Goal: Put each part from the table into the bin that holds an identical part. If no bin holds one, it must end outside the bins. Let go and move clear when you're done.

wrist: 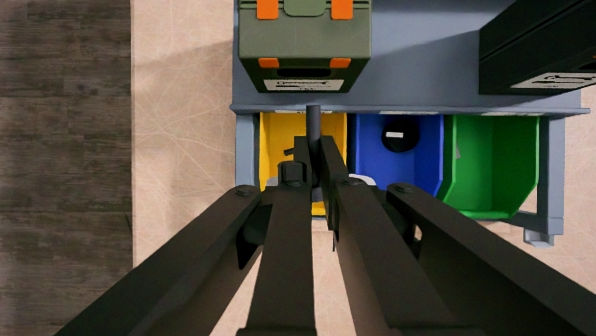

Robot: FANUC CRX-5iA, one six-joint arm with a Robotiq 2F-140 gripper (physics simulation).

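Places are measured from the arm's base along level axes (x right, y ahead, z up), in centimetres.
Pixels of known places: gripper, fingertip midpoint: [312, 155].
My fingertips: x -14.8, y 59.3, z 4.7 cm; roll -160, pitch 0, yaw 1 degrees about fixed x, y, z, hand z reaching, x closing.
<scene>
Behind a point stands the place of what it marks.
My gripper [312, 155] {z 4.7, x -14.8, y 59.3 cm} is shut on a dark cylindrical-shanked bolt [313, 121] {z 6.1, x -14.8, y 61.3 cm}. The shank sticks out past the fingertips, and the fingers hide much of the rest. The gripper and bolt are over the yellow bin [274, 127] {z -16.2, x -19.3, y 64.2 cm} in the view; the exact height is hard to tell. In the yellow bin a small dark part [288, 151] {z -15.3, x -17.3, y 60.7 cm} shows beside the left finger, mostly hidden. The blue bin [367, 160] {z -16.2, x -6.0, y 59.5 cm} holds a black round part [400, 135] {z -14.0, x -2.2, y 62.9 cm} with a white patch on it. The green bin [510, 170] {z -12.8, x 11.8, y 58.3 cm} has a small grey part [457, 151] {z -15.1, x 6.2, y 60.8 cm} partly visible by its left wall.
The bins stand in a row in a grey-blue rack [245, 150] {z -8.6, x -21.9, y 60.4 cm}. A dark green case with orange latches [305, 40] {z 2.6, x -15.3, y 67.8 cm} stands on the rack behind the yellow bin. Another dark case [530, 45] {z -0.2, x 3.5, y 68.8 cm} stands at the upper right. The table's left edge meets a dark wooden floor [65, 150].
</scene>
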